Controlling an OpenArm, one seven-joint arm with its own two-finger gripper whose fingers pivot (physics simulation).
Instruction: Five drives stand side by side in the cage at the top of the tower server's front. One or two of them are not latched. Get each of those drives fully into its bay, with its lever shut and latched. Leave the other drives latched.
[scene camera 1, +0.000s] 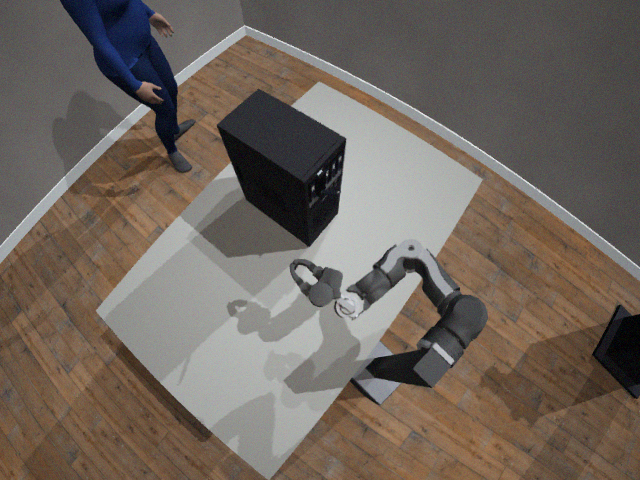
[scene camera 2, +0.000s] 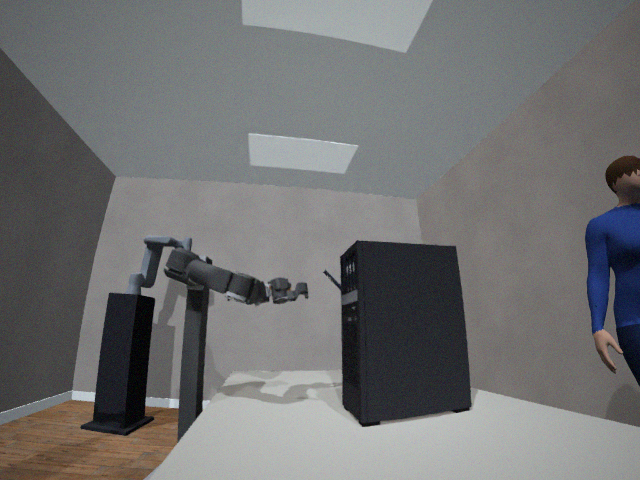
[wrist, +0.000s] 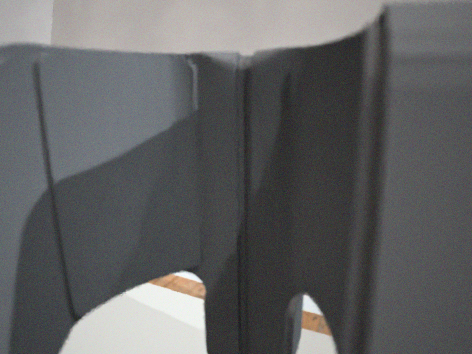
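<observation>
The black tower server (scene camera 1: 284, 134) (scene camera 2: 413, 330) stands upright, with the drive cage (scene camera 2: 349, 273) at the top of its front. A dark lever (scene camera 2: 332, 279) sticks out of the cage, slanting up and outward; scene camera 1 shows the drive fronts small and dark. Whether the other levers are latched is too small to tell. My gripper (scene camera 1: 293, 264) (scene camera 2: 305, 290) (wrist: 265, 211) is shut and empty, its fingertips together. It is apart from the tower, off to one side of its front. The cage and drives do not show in the wrist view.
The tower stands on a pale table (scene camera 1: 413, 170) (scene camera 2: 413, 449). A person in blue (scene camera 1: 118, 41) (scene camera 2: 615, 268) stands behind the tower's side of the table. A black pedestal (scene camera 2: 124, 356) with a grey arm stands beyond my arm's post.
</observation>
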